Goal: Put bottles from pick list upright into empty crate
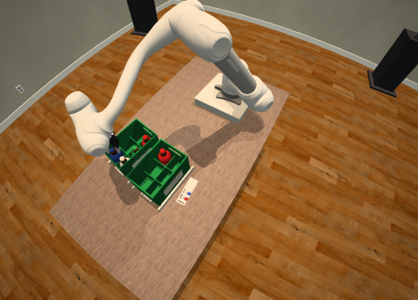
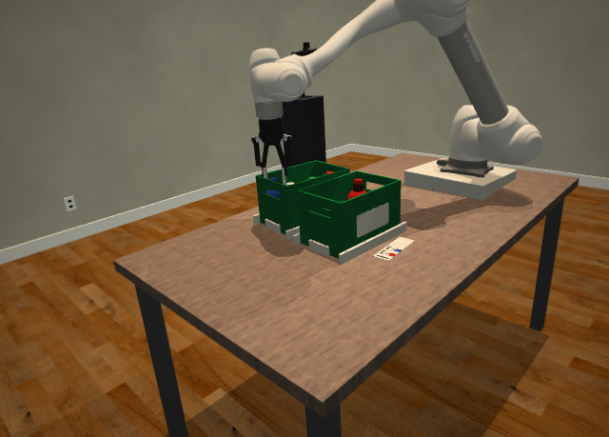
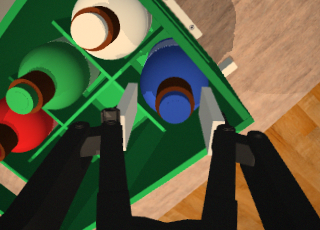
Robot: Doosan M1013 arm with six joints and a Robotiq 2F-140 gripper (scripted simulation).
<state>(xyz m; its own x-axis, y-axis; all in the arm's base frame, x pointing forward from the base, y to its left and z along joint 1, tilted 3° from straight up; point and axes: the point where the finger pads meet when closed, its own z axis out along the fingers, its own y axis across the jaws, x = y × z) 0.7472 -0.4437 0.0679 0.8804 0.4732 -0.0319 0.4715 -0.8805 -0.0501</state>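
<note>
The blue-label bottle is 8 cm below my hand. Also, from my hand: white-label bottle: 8 cm to the left, 8 cm below, 2 cm ahead; pick list: 44 cm to the left, 17 cm below; green-label bottle: 11 cm to the left, 8 cm below, 6 cm behind.
</note>
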